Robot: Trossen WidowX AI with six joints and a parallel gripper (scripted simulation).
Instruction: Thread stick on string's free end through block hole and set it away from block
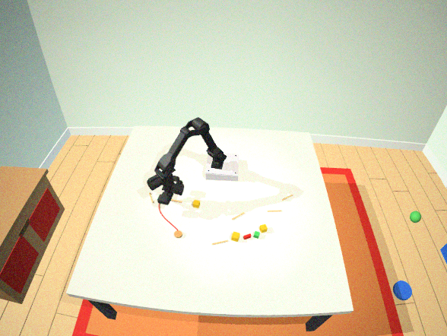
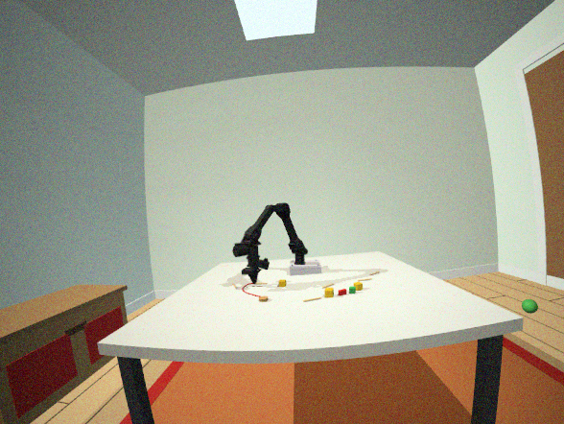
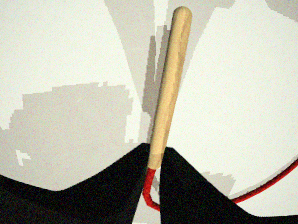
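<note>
Now: gripper tip 15 cm to the right of the yellow block. From my gripper tip the other things lie so: thin wooden stick (2 cm to the left); then red block (43 cm to the left, 16 cm ahead); then round wooden button (20 cm ahead, 10 cm to the left, 1 cm below).
</note>
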